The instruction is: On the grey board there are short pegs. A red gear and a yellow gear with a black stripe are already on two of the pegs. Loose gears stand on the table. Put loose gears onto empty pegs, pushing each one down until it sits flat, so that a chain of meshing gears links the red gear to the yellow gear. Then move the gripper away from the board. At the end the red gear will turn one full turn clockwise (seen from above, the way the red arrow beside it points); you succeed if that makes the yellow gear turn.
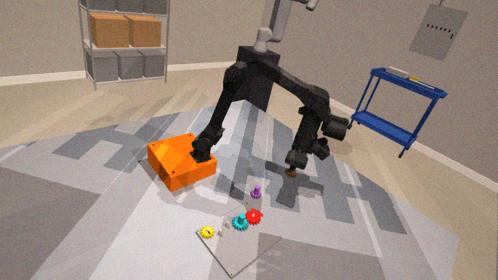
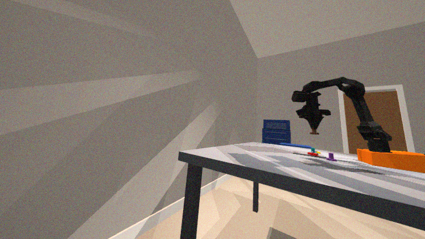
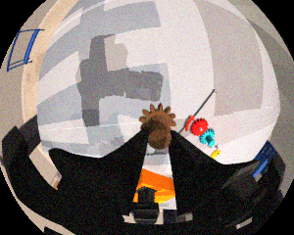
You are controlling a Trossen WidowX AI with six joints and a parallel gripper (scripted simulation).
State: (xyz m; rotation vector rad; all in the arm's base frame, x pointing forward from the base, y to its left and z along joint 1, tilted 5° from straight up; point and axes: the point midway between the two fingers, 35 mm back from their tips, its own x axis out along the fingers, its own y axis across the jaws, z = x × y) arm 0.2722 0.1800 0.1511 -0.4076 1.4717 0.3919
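Right now the teal gear is 200 mm to the right of my gripper tip and 140 mm below it. Round my gripper tip: red arrow (120 mm to the right, 150 mm below); purple gear (70 mm behind, 60 mm to the right, 150 mm below); brown gear (10 mm below).
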